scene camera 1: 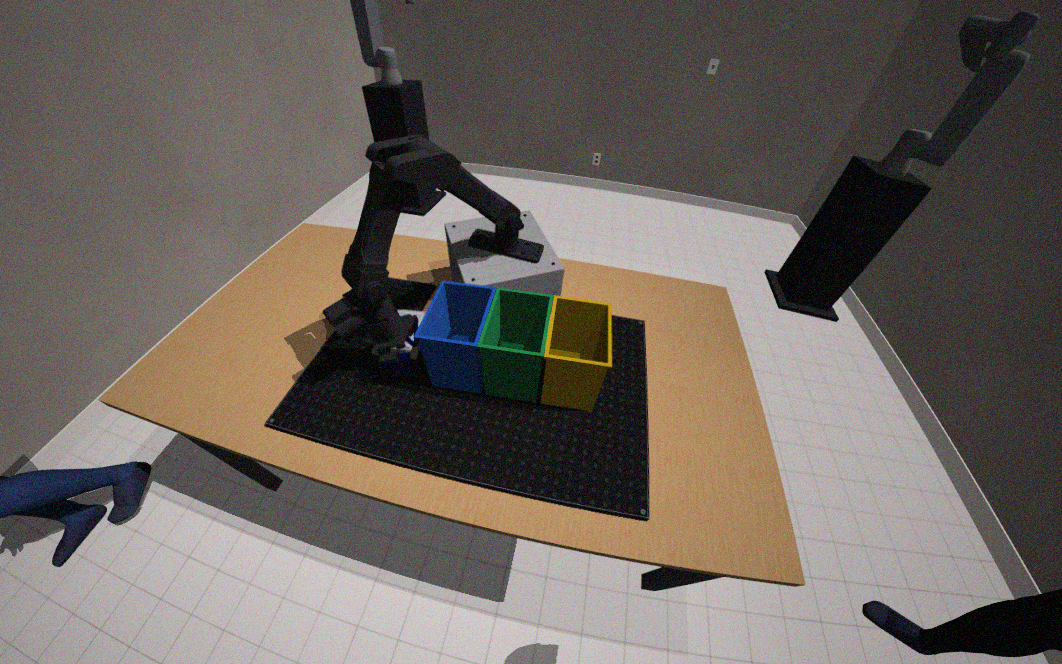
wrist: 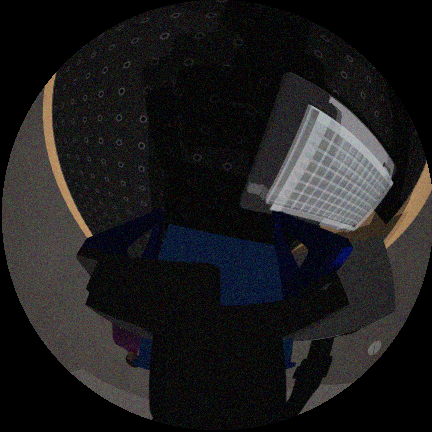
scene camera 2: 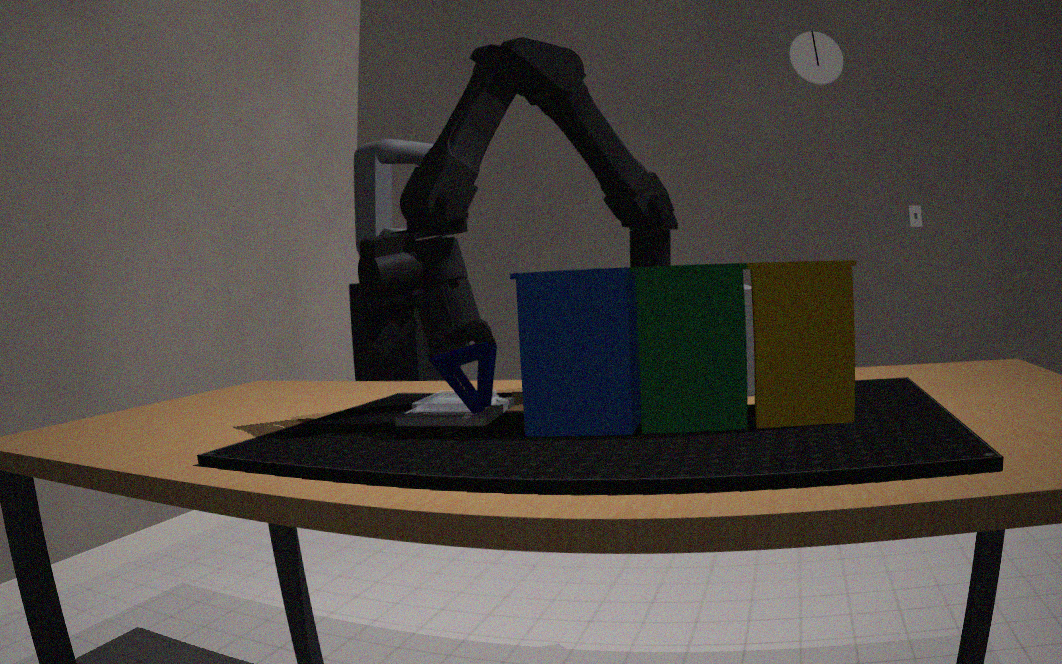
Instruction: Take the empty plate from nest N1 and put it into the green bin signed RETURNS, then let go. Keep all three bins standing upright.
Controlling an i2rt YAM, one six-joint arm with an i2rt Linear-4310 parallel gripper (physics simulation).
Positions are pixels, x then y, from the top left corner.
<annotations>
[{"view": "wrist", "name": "my gripper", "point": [216, 214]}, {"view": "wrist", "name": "blue bin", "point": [249, 273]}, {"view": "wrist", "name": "gridded plate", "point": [328, 175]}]
</annotations>
